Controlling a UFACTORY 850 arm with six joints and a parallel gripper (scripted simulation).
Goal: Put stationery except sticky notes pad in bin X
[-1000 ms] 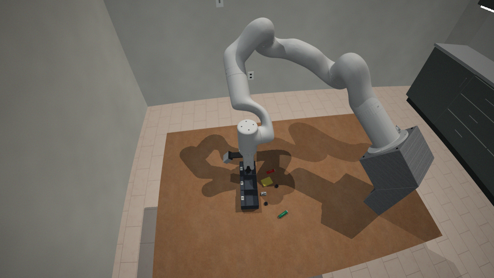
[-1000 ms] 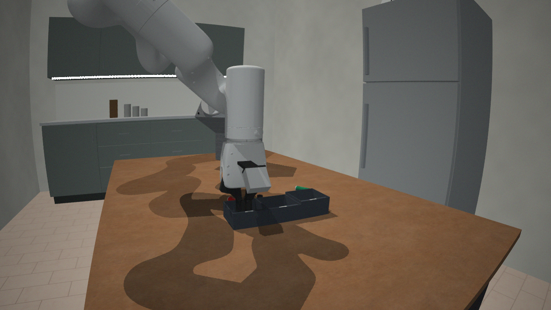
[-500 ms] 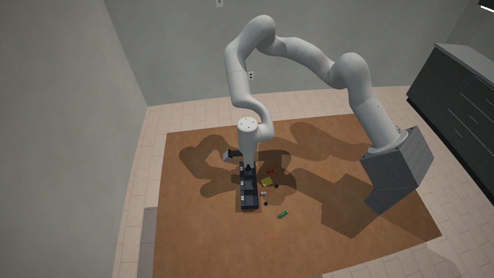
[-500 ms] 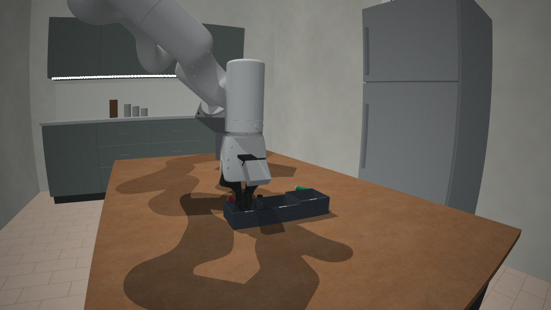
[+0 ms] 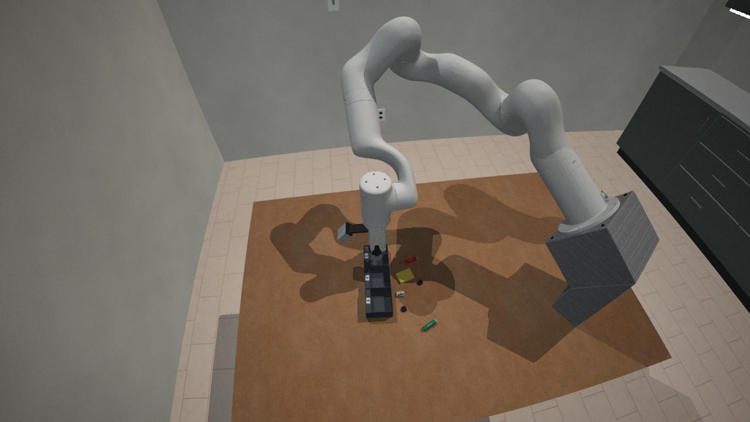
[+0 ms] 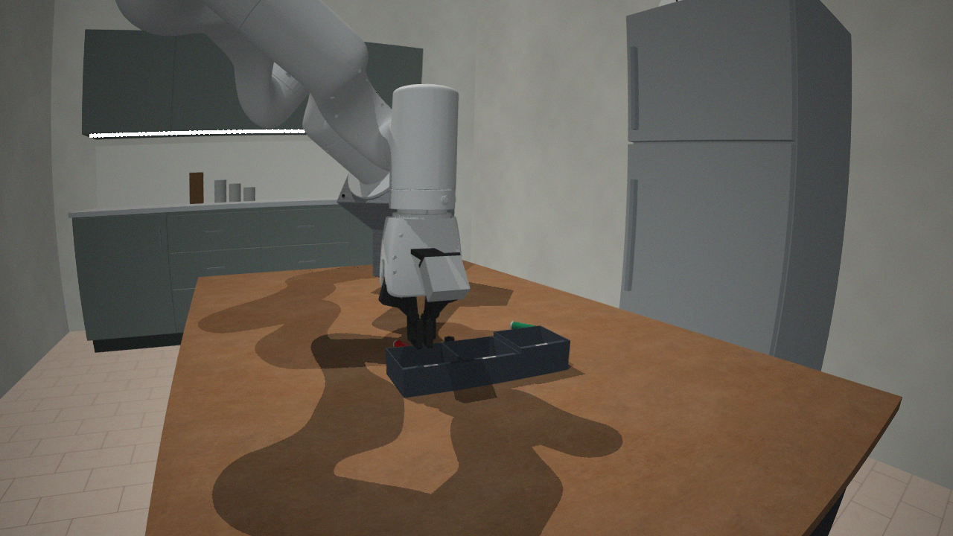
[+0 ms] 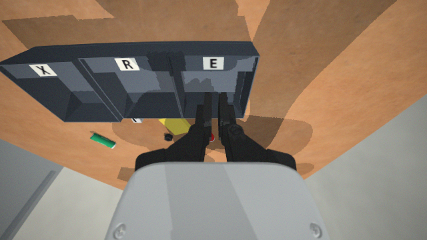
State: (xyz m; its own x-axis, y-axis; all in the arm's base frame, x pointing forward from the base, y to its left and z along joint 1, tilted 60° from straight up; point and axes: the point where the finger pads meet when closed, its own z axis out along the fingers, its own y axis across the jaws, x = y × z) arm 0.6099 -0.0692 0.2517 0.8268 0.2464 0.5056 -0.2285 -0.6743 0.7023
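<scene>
My hand is 80 mm to the right of the dark bin row, 50 mm above it and 20 mm short of it. From my hand the other things lie so: pencil sharpener: 150 mm to the left, 60 mm below, 40 mm behind; sticky notes: 90 mm to the left, 70 mm below, 70 mm behind; red cylinder: 110 mm behind, 70 mm below, 40 mm to the left.
</scene>
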